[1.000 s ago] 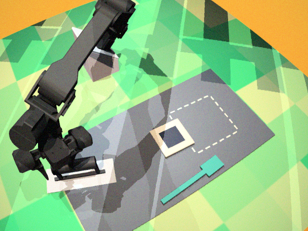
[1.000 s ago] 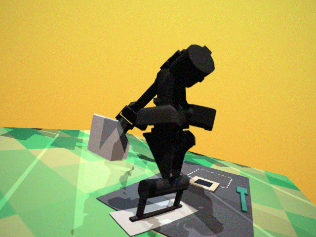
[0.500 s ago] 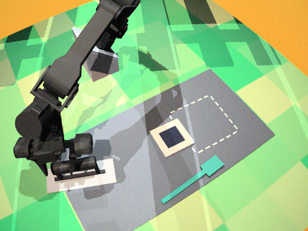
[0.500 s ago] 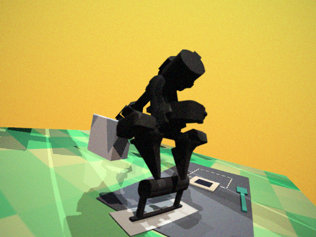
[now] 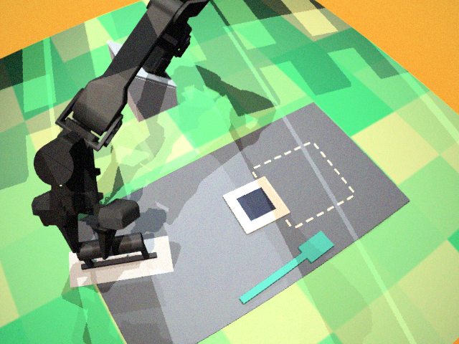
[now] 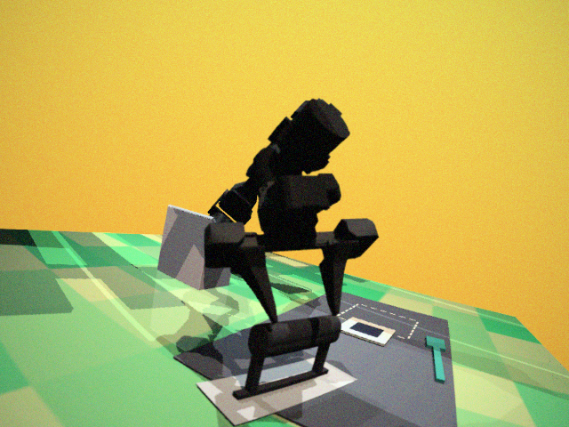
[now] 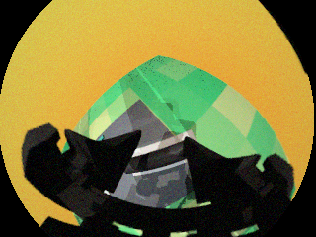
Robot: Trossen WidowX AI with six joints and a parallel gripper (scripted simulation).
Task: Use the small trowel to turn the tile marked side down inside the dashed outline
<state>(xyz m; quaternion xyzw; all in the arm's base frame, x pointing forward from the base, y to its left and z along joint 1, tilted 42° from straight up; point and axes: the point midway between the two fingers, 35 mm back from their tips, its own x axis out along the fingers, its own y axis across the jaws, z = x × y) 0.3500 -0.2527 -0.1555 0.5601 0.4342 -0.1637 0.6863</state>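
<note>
The grey mat is 300 mm to the left of my gripper tip, 120 mm below it and 30 mm ahead of it. From my gripper tip the other things lie so: cream tile (330 mm to the left, 100 mm below, 20 mm ahead); then teal trowel (320 mm to the left, 170 mm ahead, 100 mm below).
</note>
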